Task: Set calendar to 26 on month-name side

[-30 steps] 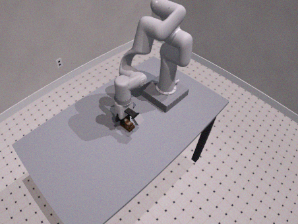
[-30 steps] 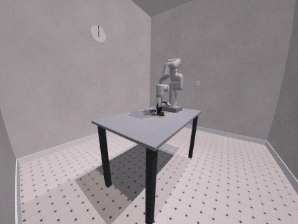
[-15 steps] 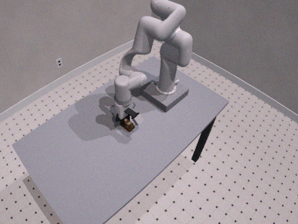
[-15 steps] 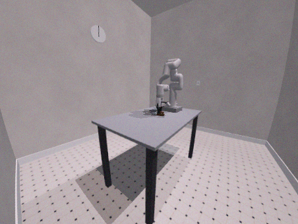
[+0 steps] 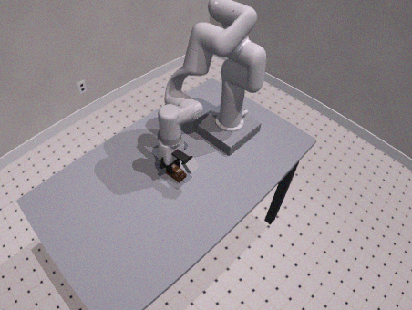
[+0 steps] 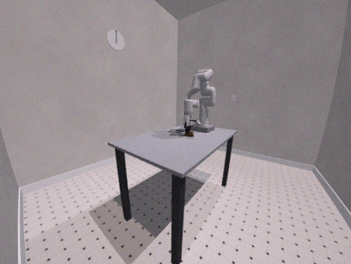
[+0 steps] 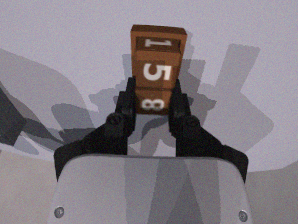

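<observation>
The brown cube lies 20 mm below my hand. Round my hand: brown wooden tray (30 mm below, 20 mm to the left).
</observation>
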